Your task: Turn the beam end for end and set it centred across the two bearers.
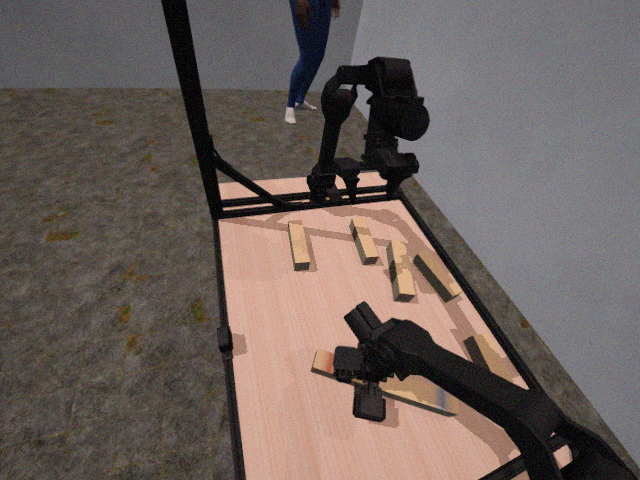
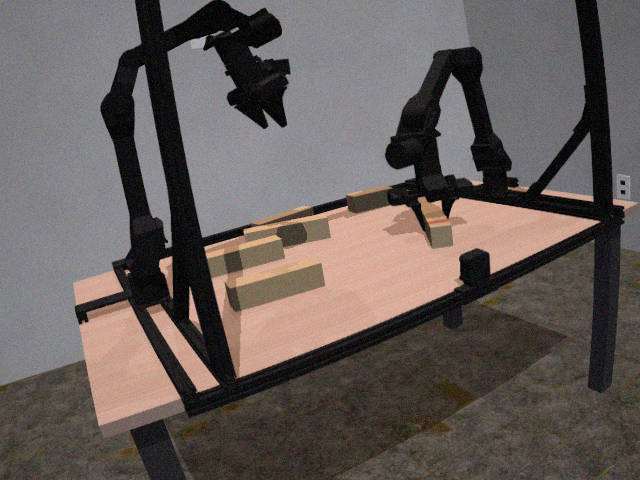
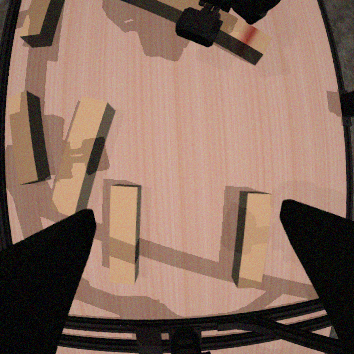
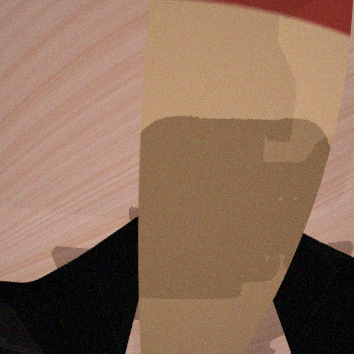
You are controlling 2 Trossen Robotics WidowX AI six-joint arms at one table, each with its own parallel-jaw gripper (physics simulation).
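Frame: origin at the left arm's base, x ahead, y left, z up, level; millimetres.
Seen in the pictures: left gripper, fingertip midpoint: (image 1: 370, 202) (image 2: 275, 127) (image 3: 188, 214); right gripper, fingertip midpoint: (image 1: 360, 377) (image 4: 201, 222); left arm's base, origin of the base link: (image 1: 316, 197) (image 2: 151, 300) (image 3: 184, 338); right arm's base, origin of the base link: (image 2: 496, 192).
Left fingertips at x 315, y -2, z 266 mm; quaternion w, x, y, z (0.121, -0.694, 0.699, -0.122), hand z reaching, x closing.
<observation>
Offsets run from my left fingertips to a thing's top centre. Level surfaces: height alone.
The beam @(dx +332, dy -31, dz -241 mm) (image 1: 323, 362) (image 2: 438, 230) (image 3: 251, 38) (image 4: 218, 81) is a long wooden bar with a red band near one end. It lies low at the near part of the table @(dz -285 mm) (image 1: 270, 310). My right gripper (image 1: 365, 376) (image 2: 434, 214) (image 4: 201, 222) is shut on the beam, one finger on each long side, a little in from the red band. The two bearers @(dx -107, dy -124, dz -241 mm) (image 1: 298, 245) @(dx -83, dy +98, dz -241 mm) (image 1: 364, 241) (image 3: 123, 232) (image 3: 251, 239) lie side by side at the far end. My left gripper (image 1: 371, 190) (image 2: 268, 116) (image 3: 188, 214) is open and empty, high above the bearers.
Three more wooden blocks @(dx +54, dy +166, dz -235 mm) (image 1: 401, 271) @(dx +99, dy +281, dz -241 mm) (image 1: 437, 273) @(dx +366, dy +270, dz -238 mm) (image 1: 485, 350) lie along the table's right edge. A black frame post (image 1: 191, 105) stands at the far left corner. A black rail (image 1: 225, 305) edges the table. A person (image 1: 309, 48) stands beyond the table.
</observation>
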